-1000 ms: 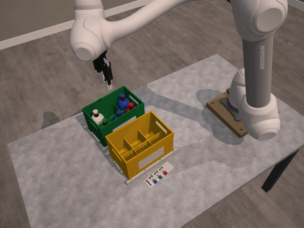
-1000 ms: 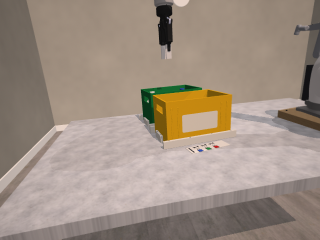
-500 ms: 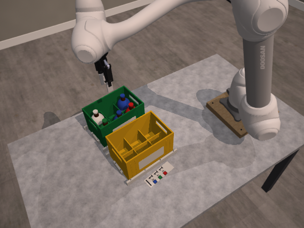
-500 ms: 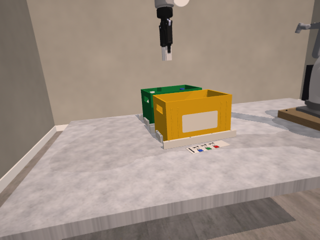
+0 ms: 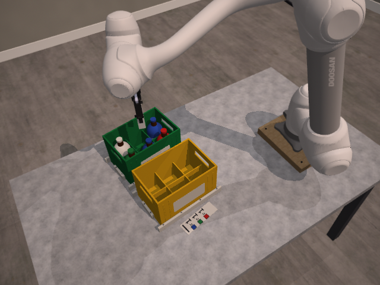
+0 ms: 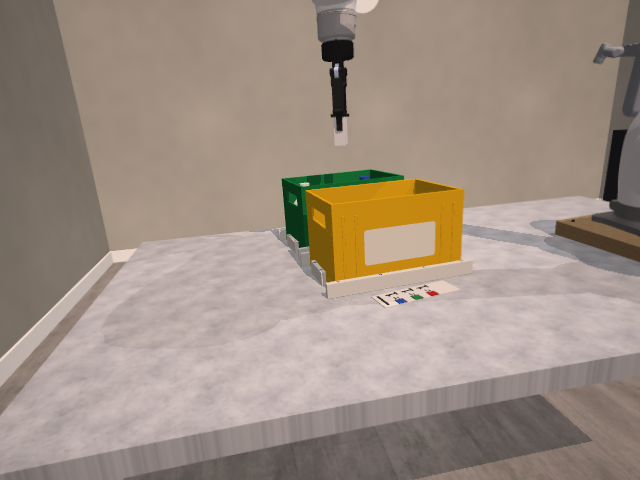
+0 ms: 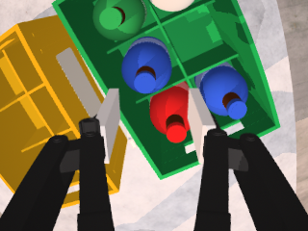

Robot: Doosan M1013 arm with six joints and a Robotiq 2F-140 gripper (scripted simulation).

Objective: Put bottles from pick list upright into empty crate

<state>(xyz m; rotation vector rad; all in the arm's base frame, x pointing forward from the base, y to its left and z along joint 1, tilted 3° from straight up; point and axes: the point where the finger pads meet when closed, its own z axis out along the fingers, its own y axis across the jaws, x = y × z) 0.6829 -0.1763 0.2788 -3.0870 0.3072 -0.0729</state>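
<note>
Now: hand 10 mm past the blue bottle, 10 mm to the right of it and 200 mm above it. From my hand the other things lie so: green bottle 70 mm ahead, 40 mm to the left, 200 mm below; then green crate 30 mm to the right, 210 mm below; then red-capped bottle 90 mm behind, 10 mm to the right, 200 mm below.
</note>
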